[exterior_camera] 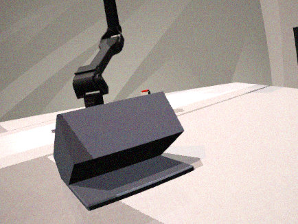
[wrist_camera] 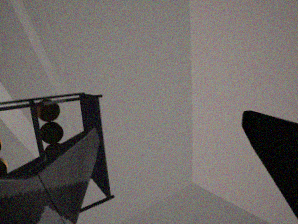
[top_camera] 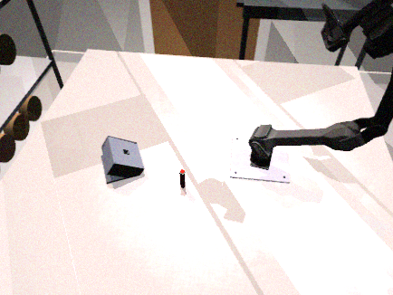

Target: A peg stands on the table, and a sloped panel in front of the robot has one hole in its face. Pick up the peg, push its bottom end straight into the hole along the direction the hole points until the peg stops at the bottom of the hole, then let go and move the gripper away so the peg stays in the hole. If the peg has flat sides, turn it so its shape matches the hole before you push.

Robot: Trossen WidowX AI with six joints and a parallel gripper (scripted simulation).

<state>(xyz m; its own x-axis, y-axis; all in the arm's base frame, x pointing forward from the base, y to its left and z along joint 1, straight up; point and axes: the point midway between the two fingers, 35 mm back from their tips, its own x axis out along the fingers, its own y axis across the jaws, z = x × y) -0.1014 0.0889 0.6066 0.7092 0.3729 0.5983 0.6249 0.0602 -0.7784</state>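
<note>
The red square peg is 30 cm ahead of my gripper tip, 8 cm to the left of it and 58 cm below it. From my gripper tip the other things lie so: grey sloped panel: 53 cm ahead, 5 cm to the left, 60 cm below; then thin base plate: 54 cm ahead, 6 cm to the left, 64 cm below.
</note>
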